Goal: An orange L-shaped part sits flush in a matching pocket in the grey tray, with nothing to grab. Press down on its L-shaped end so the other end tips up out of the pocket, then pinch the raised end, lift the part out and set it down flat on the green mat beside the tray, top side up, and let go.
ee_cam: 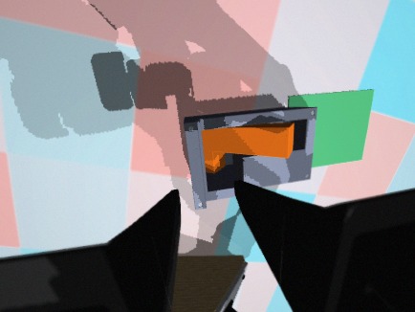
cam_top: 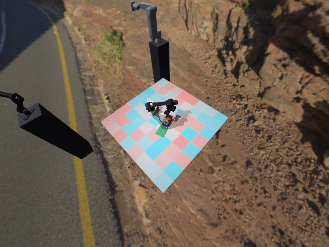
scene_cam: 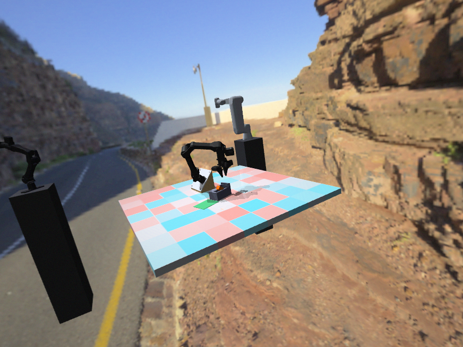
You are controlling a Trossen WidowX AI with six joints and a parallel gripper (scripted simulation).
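Now: gripper tip 10 cm above the orange L-shaped part, 4 cm to the left of it and 1 cm short of it. The rest, counted from my gripper tip: green mat: 21 cm to the right, 16 cm below, 8 cm ahead.
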